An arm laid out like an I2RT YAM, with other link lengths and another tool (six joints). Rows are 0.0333 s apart.
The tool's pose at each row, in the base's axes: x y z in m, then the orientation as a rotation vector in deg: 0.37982, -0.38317, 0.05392, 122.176, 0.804, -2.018; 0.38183, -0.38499, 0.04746, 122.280, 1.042, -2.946; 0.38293, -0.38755, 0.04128, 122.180, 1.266, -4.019; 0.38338, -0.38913, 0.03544, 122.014, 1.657, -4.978; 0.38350, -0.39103, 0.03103, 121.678, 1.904, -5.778; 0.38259, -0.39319, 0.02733, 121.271, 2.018, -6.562; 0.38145, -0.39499, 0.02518, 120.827, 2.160, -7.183; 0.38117, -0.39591, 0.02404, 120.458, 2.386, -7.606; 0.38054, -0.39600, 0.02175, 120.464, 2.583, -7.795; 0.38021, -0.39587, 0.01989, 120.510, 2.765, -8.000; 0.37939, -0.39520, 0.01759, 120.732, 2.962, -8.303; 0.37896, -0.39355, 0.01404, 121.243, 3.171, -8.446; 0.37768, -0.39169, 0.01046, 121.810, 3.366, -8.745; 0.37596, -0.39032, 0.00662, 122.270, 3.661, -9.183; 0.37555, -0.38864, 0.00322, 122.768, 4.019, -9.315
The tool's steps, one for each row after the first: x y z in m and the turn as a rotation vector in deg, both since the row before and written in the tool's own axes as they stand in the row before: 0.00222, -0.00445, 0.00494, 0.118, -0.570, -0.540; 0.00139, -0.00381, 0.00543, -0.078, -0.685, -0.585; 0.00081, -0.00407, 0.00442, -0.144, -0.539, -0.660; 0.00047, -0.00271, 0.00394, -0.312, -0.489, -0.492; -0.00055, -0.00206, 0.00383, -0.376, -0.535, -0.390; -0.00089, -0.00097, 0.00273, -0.419, -0.410, -0.344; -0.00014, -0.00052, 0.00139, -0.354, -0.231, -0.327; -0.00037, -0.00197, 0.00128, 0.009, -0.054, -0.219; -0.00012, -0.00169, 0.00085, 0.051, -0.069, -0.215; -0.00055, -0.00238, 0.00065, 0.232, -0.123, -0.270; -0.00002, -0.00391, 0.00043, 0.511, 0.015, -0.220; -0.00085, -0.00413, 0.00037, 0.577, -0.098, -0.273; -0.00122, -0.00413, 0.00100, 0.476, -0.164, -0.397; 0.00004, -0.00379, 0.00043, 0.492, 0.082, -0.321
